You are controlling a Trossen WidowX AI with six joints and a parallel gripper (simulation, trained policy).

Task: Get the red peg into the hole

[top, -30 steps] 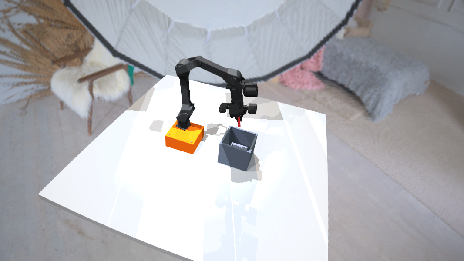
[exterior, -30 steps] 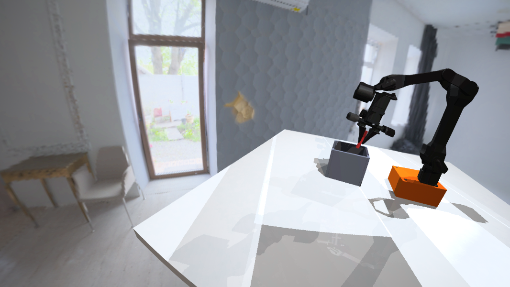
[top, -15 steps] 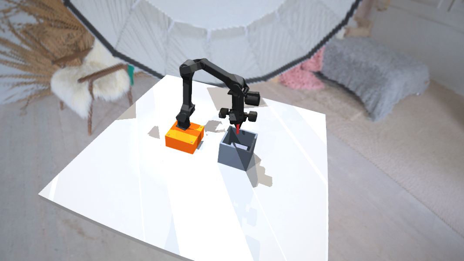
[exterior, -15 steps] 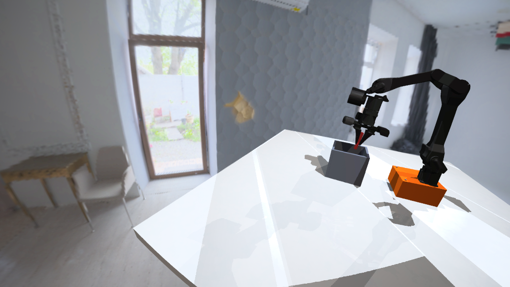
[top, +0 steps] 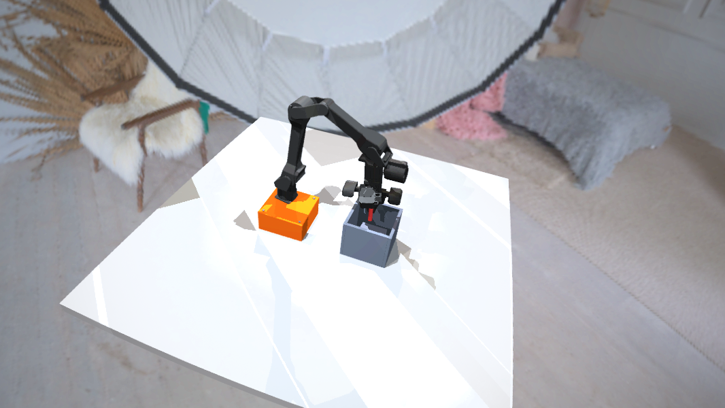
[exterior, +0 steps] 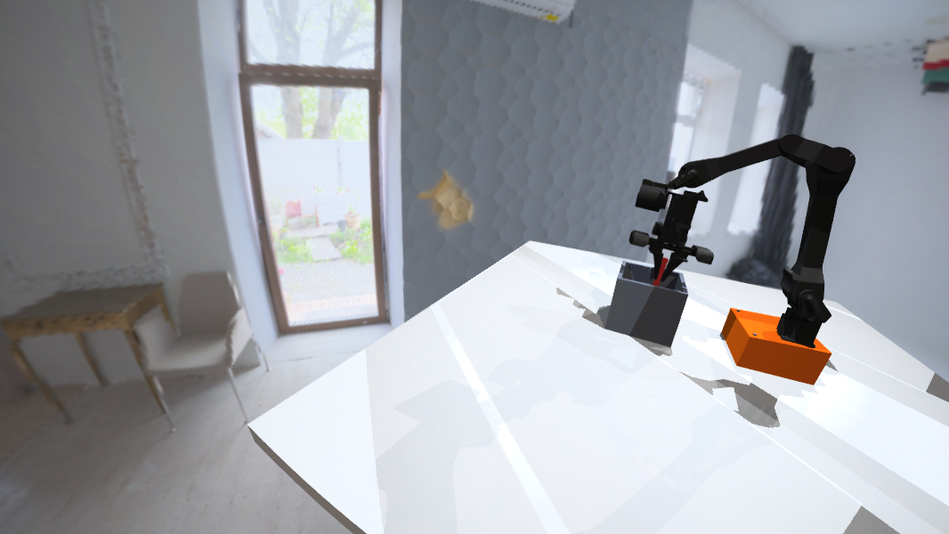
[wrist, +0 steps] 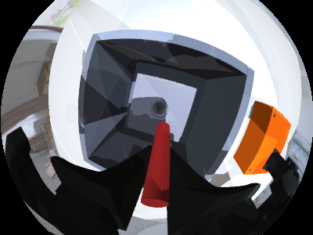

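My gripper tip is 20 mm short of the grey plate, 20 mm to the left of it and 90 mm above it. The rest, counted from my gripper tip: red peg (10 mm to the right, 20 mm above).
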